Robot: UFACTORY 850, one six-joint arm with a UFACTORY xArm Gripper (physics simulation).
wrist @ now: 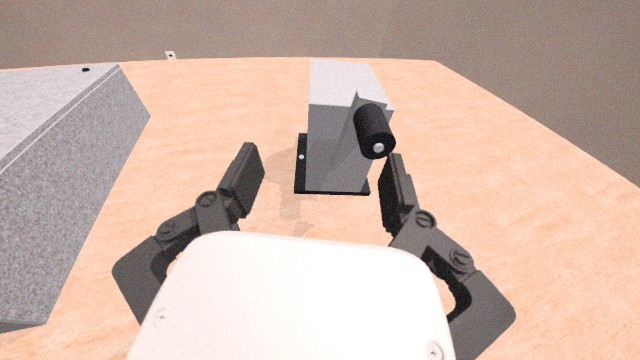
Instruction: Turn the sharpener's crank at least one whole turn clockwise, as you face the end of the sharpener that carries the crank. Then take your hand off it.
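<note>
The sharpener [332, 145] is a grey box with a light top on a black base plate [300, 172], standing on the table ahead of my gripper. The crank's black cylindrical knob [371, 127] sticks out toward the camera at the upper right of the sharpener's near end, with a small pale disc at its tip. The crank's arm is mostly hidden behind the knob. My gripper [320, 162] is open with nothing between its fingers. In the picture the knob lies just above the right fingertip; whether they touch I cannot tell.
A large speckled grey block [90, 165] with a light top stands at the left. The wooden table [480, 165] has its far edge behind the sharpener and its right edge slanting down at the right. A wall with a small outlet [170, 55] is behind.
</note>
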